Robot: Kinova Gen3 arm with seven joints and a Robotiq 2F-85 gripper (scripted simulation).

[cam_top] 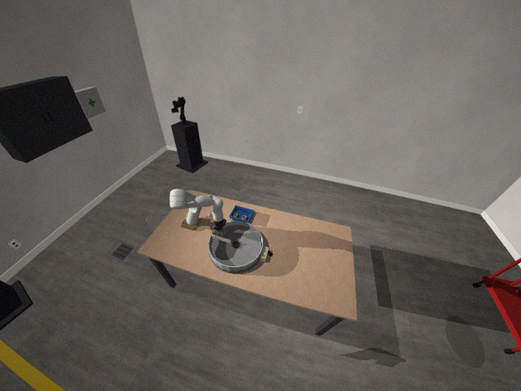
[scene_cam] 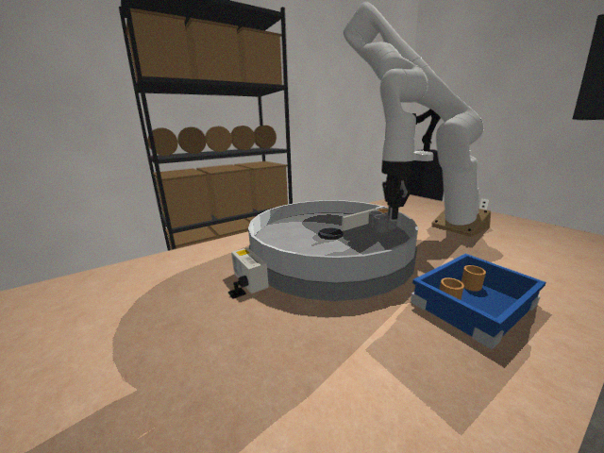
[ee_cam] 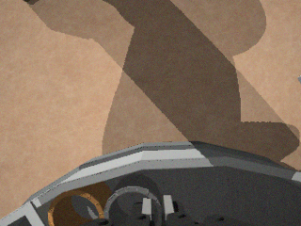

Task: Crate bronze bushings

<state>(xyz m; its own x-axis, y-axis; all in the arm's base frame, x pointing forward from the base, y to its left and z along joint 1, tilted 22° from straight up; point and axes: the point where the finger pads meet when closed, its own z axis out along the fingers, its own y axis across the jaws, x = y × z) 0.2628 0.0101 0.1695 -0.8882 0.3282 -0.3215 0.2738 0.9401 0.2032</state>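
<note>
My hand is 17 cm short of the grey turning table, 5 cm above it and 3 cm to the left of it. Also, from my hand: blue crate (28 cm to the left, 7 cm below, 3 cm ahead).
</note>
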